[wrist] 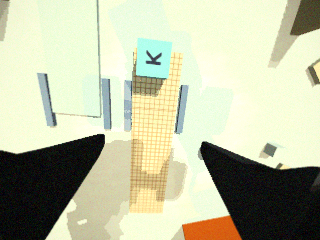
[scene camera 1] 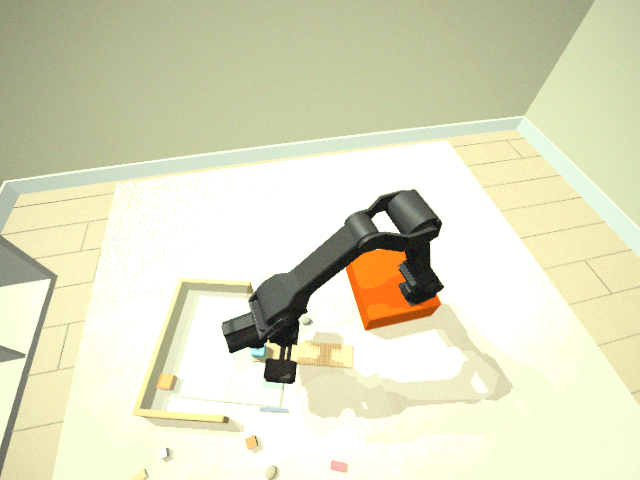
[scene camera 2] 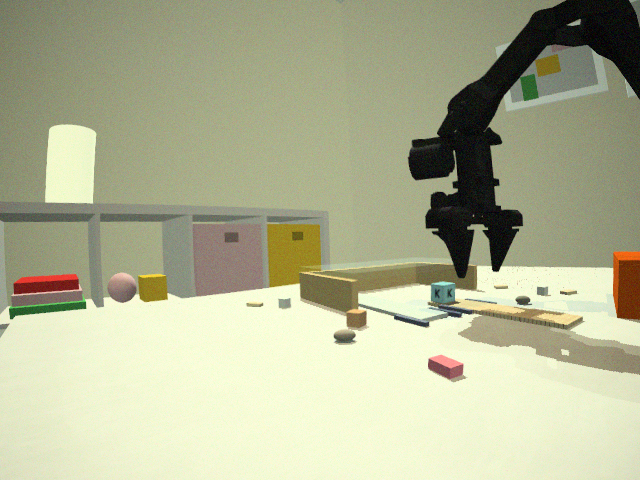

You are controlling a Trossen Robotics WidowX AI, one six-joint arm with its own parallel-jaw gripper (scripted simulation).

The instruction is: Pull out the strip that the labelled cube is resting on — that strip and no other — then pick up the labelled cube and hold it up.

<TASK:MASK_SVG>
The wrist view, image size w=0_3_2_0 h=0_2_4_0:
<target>my gripper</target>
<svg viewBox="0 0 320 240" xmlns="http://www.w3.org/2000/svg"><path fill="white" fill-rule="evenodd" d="M202 141L200 152L203 161L241 240L320 240L320 166L275 169L207 141ZM105 134L96 134L21 153L0 150L0 240L46 240L59 217L61 217L99 158L105 145Z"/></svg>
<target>cube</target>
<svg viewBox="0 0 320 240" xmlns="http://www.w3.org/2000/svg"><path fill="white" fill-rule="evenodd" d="M138 38L136 75L143 78L168 79L172 42Z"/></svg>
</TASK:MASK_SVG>
